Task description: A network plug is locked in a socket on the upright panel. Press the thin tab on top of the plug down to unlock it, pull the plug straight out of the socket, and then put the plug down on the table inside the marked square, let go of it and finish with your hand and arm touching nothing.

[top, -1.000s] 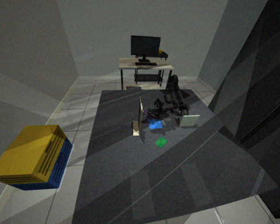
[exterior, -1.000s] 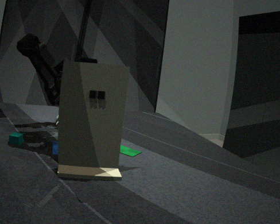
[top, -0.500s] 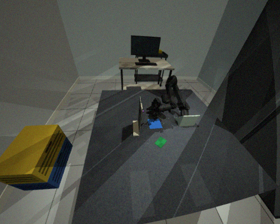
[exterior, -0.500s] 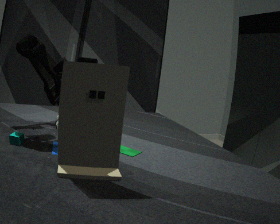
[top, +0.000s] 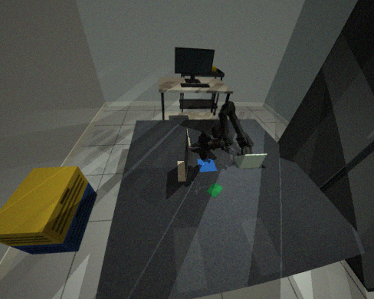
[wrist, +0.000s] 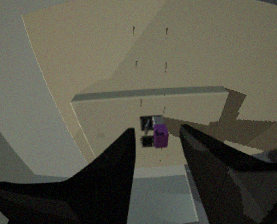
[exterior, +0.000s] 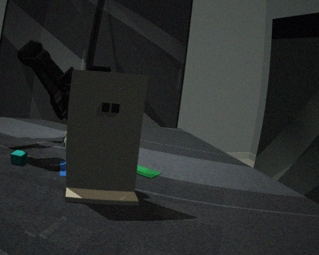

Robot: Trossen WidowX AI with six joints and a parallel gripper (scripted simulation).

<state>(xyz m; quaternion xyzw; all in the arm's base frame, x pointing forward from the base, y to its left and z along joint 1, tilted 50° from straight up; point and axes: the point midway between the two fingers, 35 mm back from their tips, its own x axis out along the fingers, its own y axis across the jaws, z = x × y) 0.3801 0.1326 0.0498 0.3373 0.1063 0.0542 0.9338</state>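
The upright panel lies 30 mm ahead of my gripper tip, 10 mm to the left of it and 80 mm below it. The rest, counted from my gripper tip: purple-and-white plug 10 mm ahead; teal cube 150 mm behind, 250 mm to the right, 190 mm below.
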